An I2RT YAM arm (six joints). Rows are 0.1 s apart.
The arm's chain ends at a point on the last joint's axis. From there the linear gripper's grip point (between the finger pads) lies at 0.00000 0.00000 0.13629 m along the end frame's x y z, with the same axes.
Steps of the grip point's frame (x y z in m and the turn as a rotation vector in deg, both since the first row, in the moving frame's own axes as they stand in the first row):
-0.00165, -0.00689, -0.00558, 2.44, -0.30, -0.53
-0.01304, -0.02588, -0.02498, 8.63, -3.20, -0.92
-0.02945, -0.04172, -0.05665, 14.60, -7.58, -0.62
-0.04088, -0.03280, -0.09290, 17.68, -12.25, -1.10
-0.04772, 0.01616, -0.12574, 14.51, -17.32, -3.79
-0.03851, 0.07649, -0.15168, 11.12, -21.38, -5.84
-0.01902, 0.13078, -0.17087, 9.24, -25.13, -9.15
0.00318, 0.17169, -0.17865, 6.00, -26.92, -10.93
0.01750, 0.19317, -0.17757, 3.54, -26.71, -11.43
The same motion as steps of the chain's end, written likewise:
-0.00091, -0.00109, -0.00545, 2.44, -0.30, -0.53
-0.00530, -0.00550, -0.02323, 8.63, -3.20, -0.92
-0.01148, -0.00756, -0.05107, 14.60, -7.58, -0.62
-0.01202, 0.00800, -0.08341, 17.68, -12.25, -1.10
-0.00648, 0.04842, -0.11528, 14.51, -17.32, -3.79
0.01210, 0.09957, -0.13981, 11.12, -21.38, -5.84
0.04008, 0.14720, -0.15629, 9.24, -25.13, -9.15
0.06572, 0.17936, -0.16321, 6.00, -26.92, -10.93
0.07913, 0.19503, -0.16283, 3.54, -26.71, -11.43

